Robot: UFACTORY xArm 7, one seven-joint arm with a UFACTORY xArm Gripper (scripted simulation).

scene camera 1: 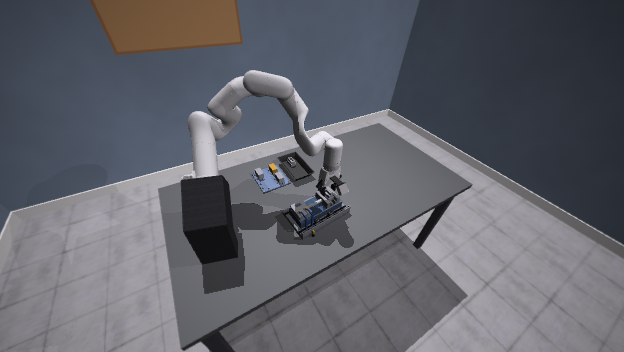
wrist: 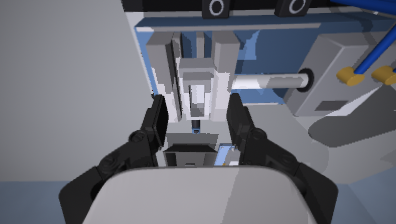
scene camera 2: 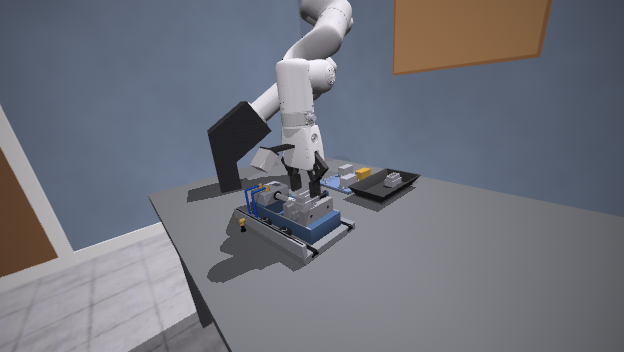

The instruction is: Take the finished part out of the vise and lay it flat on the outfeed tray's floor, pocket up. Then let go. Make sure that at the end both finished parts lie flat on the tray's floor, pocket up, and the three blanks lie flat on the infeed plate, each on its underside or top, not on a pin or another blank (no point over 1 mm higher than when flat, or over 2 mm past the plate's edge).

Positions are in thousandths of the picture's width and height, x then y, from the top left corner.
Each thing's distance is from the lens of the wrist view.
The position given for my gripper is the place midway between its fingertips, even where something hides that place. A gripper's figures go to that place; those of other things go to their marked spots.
my gripper (wrist: 499,471): 14 cm
steel rod (wrist: 759,359): 20 cm
